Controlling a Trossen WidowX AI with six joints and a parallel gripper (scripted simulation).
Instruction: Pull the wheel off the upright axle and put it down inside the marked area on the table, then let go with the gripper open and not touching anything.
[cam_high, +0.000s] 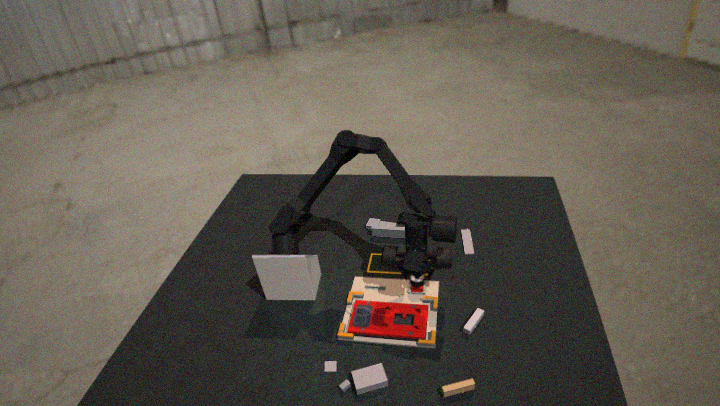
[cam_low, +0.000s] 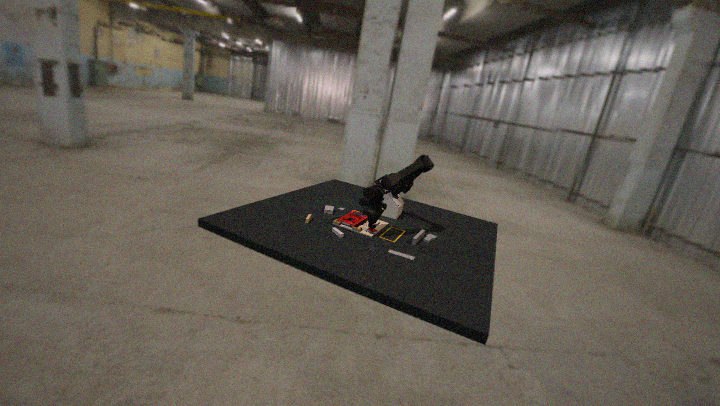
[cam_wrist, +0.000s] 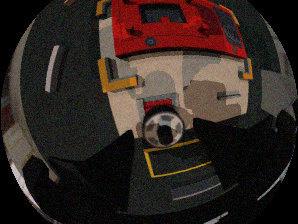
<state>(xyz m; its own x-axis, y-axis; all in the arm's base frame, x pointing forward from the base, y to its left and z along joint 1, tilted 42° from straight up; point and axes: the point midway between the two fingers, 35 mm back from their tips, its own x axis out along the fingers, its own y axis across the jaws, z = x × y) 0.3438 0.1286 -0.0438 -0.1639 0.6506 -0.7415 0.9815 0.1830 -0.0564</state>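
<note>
The wheel lies right at my gripper tip. Also, from my gripper tip: tan block (30 cm to the right, 15 cm ahead, 3 cm below).
</note>
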